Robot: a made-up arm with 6 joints. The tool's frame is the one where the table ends. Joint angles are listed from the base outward.
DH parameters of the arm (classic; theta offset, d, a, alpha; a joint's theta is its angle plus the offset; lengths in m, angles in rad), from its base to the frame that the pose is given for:
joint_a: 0 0.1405 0 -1.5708
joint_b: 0.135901 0 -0.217 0
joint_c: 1.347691 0 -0.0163 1.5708
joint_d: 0 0.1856 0 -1.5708
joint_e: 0 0 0.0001 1.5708
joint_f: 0 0.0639 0 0
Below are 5 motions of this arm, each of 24 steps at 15 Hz.
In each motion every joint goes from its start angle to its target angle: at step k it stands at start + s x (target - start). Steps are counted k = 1, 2, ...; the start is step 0. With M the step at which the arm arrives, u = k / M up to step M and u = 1 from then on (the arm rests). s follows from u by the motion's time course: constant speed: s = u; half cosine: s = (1 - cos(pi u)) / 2; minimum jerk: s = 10 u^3 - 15 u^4 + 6 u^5.
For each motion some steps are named. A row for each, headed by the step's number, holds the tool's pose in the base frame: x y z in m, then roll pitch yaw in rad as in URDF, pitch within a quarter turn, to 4 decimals.
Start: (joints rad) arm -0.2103 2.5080 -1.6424 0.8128 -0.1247 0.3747
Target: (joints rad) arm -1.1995 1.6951 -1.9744 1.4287 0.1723 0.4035
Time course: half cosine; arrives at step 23
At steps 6, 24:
6: 0.3652 -0.1446 0.1436 2.1421 0.2717 1.3026
24: 0.1127 -0.2594 0.4530 1.2278 -0.1877 0.6186

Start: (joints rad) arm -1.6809 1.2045 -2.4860 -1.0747 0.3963 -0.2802
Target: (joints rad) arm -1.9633 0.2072 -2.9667 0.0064 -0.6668 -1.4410
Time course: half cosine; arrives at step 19
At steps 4, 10, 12, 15, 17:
4: -0.0054 0.0674 0.5923 -0.1611 0.2695 -3.1013
10: 0.0864 0.3006 0.4869 0.7420 -0.1835 2.9532
12: 0.1219 0.3607 0.4081 1.1597 -0.2055 2.8063
15: 0.1571 0.4037 0.2944 1.6733 -0.1541 2.7062
17: 0.1675 0.4112 0.2456 1.8765 -0.1323 2.7009

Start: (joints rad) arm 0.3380 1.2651 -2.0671 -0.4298 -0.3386 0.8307
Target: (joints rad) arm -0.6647 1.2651 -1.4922 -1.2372 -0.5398 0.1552
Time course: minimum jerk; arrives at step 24
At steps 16, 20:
16: 0.1641 -0.0505 0.4843 -0.8841 0.4198 -1.1641
20: 0.1646 -0.0824 0.4597 -1.0799 0.2807 -1.4912

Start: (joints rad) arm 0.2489 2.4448 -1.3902 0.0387 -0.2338 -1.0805
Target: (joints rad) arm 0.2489 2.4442 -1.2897 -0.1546 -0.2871 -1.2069
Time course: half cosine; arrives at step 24
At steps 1, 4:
1: 0.3392 0.0856 0.0694 -2.3751 0.3770 -1.6989
4: 0.3381 0.0855 0.0686 -2.3732 0.3639 -1.6829

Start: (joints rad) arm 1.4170 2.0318 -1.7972 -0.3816 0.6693 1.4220
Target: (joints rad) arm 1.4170 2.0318 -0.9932 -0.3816 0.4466 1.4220
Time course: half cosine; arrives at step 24
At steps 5, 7, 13, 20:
5: 0.0675 0.3415 0.2470 2.5171 0.4613 -3.0746
7: 0.0663 0.3366 0.2311 2.5762 0.4463 -3.0413
13: 0.0600 0.3063 0.1720 2.8004 0.3653 -2.9247
20: 0.0512 0.2606 0.1238 3.0029 0.2577 -2.8399

